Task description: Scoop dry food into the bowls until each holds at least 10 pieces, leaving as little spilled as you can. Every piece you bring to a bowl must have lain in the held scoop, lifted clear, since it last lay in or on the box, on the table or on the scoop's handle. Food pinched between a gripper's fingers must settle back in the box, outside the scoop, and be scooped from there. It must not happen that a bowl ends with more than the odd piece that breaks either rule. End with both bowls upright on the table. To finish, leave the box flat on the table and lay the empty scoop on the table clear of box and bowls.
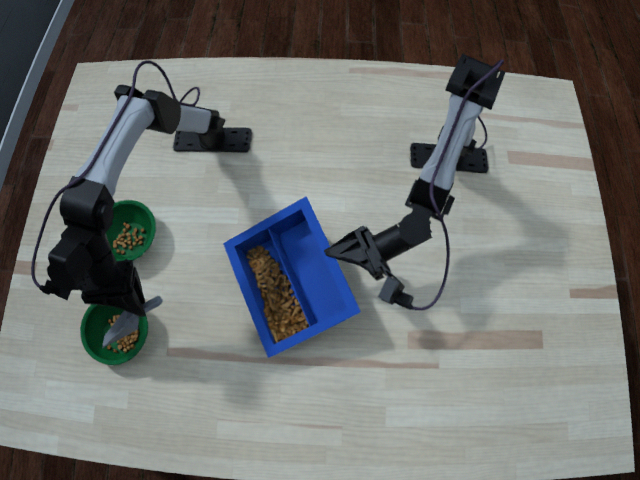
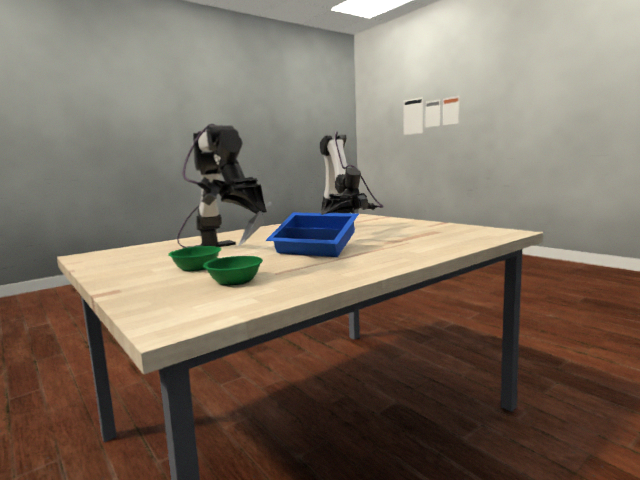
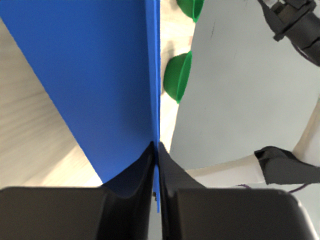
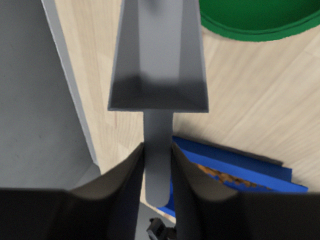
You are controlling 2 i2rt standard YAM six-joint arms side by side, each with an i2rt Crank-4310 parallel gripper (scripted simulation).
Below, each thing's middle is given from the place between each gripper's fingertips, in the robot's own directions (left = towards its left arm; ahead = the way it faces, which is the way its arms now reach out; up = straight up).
Now: the grey scoop [image 4: 159, 69] 2 cm ahead of my right hand [image 1: 143, 312], 3 cm to the right of it and 3 cm below it. Round my right hand: blue box [image 1: 316, 290] (13 cm behind, 27 cm to the left, 11 cm below).
Right now the blue box is 40 mm ahead of my left hand [image 1: 325, 253], 70 mm to the right of it and 50 mm below it. From my left hand the other things lie so: grey scoop (200 mm ahead, 370 mm to the right, 30 mm above).
